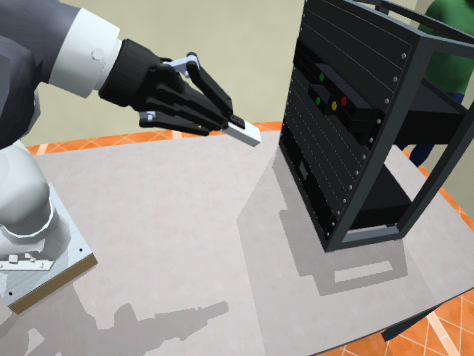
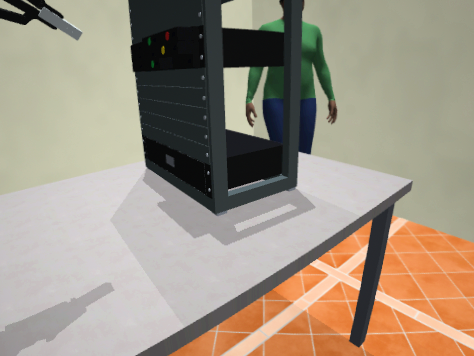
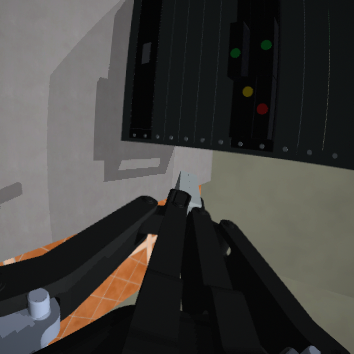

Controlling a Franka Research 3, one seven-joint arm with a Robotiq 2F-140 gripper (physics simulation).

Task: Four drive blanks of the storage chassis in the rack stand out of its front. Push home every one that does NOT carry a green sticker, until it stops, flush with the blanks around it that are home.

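The black storage chassis (image 1: pixel 306 61) (image 2: pixel 140 56) (image 3: pixel 257 10) sits in the rack (image 1: pixel 382 145) (image 2: pixel 215 100). Four stickered blanks stand out of its front. The upper row has a green-stickered blank (image 1: pixel 321 77) (image 2: pixel 149 41) (image 3: pixel 266 45) and a red-stickered blank (image 1: pixel 343 101) (image 2: pixel 167 36) (image 3: pixel 262 108). The lower row has another green-stickered blank (image 1: pixel 318 101) (image 2: pixel 152 64) (image 3: pixel 235 53) and a yellow-stickered blank (image 1: pixel 334 106) (image 2: pixel 163 50) (image 3: pixel 247 91). Their exact depths are hard to tell. My gripper (image 1: pixel 245 134) (image 2: pixel 61 24) (image 3: pixel 183 185) is shut and empty, in front of the rack, apart from it.
The rack stands on the grey table (image 1: pixel 165 200) (image 2: pixel 75 220) (image 3: pixel 25 100). A dark unit with a small grey plate (image 1: pixel 303 170) (image 2: pixel 170 160) (image 3: pixel 146 53) fills the rack's bottom. Plain panels lie above and below the chassis. A person in green (image 1: pixel 450 45) (image 2: pixel 292 60) stands behind the rack.
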